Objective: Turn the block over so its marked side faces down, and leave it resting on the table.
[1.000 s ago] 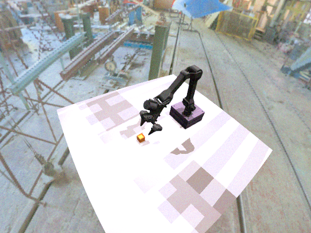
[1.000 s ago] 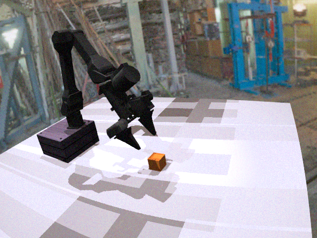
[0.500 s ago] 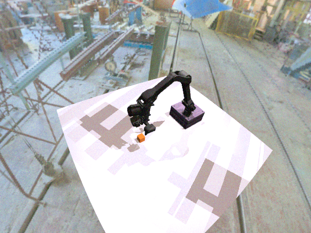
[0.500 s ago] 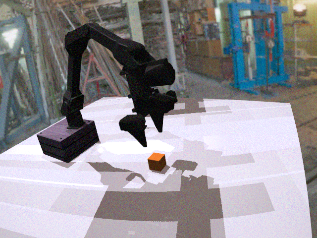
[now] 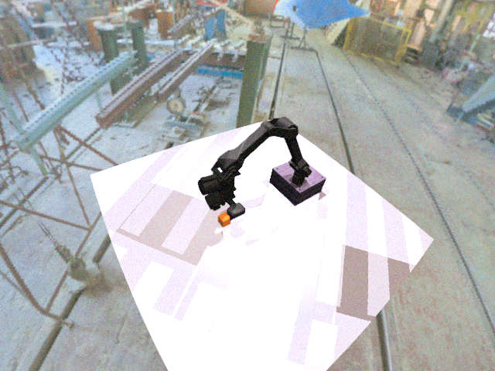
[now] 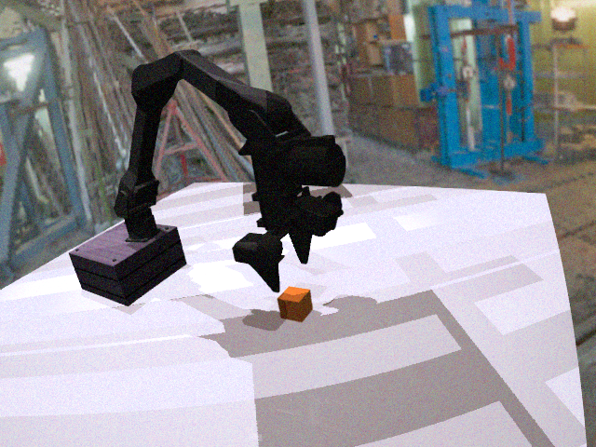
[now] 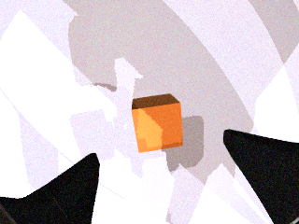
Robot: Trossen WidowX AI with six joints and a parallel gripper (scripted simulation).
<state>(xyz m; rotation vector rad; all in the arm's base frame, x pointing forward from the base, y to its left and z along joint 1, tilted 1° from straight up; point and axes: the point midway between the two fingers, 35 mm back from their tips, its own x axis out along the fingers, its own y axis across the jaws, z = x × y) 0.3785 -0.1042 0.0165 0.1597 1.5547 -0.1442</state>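
Right now the orange block is 5 cm below my gripper tip and 1 cm behind it.
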